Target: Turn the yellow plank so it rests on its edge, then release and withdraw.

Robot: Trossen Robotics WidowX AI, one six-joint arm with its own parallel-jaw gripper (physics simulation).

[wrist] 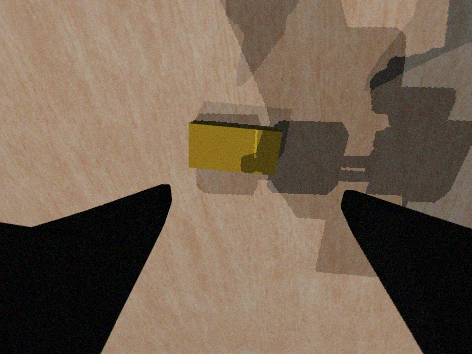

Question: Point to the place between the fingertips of the gripper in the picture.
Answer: At 256, 195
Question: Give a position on a yellow plank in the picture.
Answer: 216, 146
